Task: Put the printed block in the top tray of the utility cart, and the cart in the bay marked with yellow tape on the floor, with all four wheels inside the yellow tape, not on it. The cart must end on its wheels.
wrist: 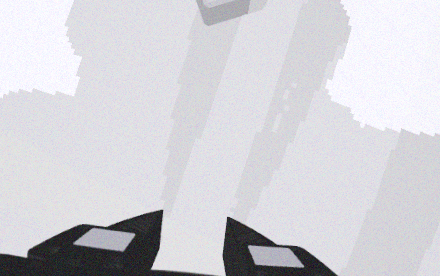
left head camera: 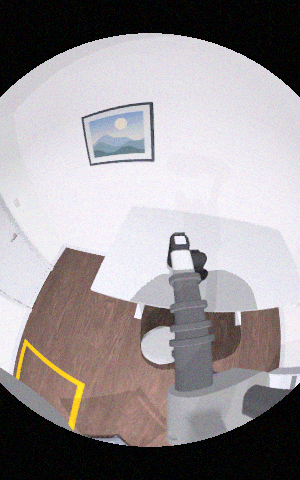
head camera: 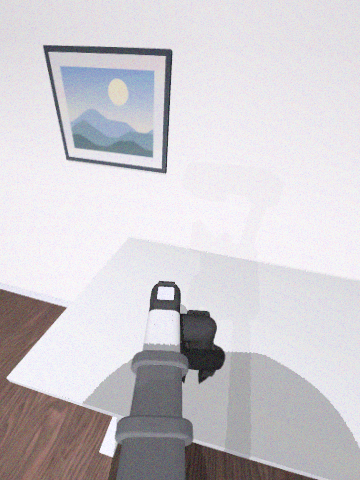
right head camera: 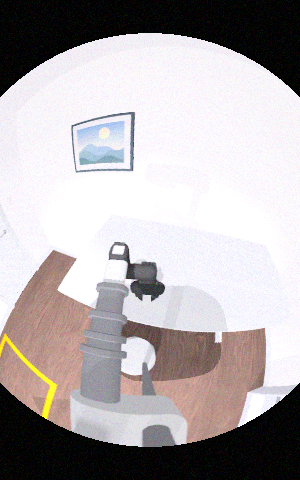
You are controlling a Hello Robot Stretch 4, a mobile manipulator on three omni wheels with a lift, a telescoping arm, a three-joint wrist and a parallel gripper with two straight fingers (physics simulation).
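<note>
A small pale grey block (wrist: 227, 13), partly cut off by the top edge of the wrist view, lies on the white table (head camera: 50, 367) (left head camera: 112, 280) (right head camera: 80, 280). My gripper (wrist: 193, 232) (head camera: 193, 379) (right head camera: 147, 298) points down over the table, open, with nothing between its fingers. The block is apart from the fingertips. In the head view the arm and wrist cover part of the table, and the block does not show there. Yellow tape (left head camera: 77, 406) (right head camera: 51, 400) marks a bay on the floor at the lower left, partly cut off. I cannot clearly make out the cart.
A framed picture (head camera: 110, 112) (left head camera: 120, 135) (right head camera: 103, 142) hangs on the wall behind the table. A white round disc (left head camera: 156, 346) (right head camera: 138, 356) shows below the table's front edge. A white slatted object (right head camera: 265, 407) stands at the lower right. A door is at the far left.
</note>
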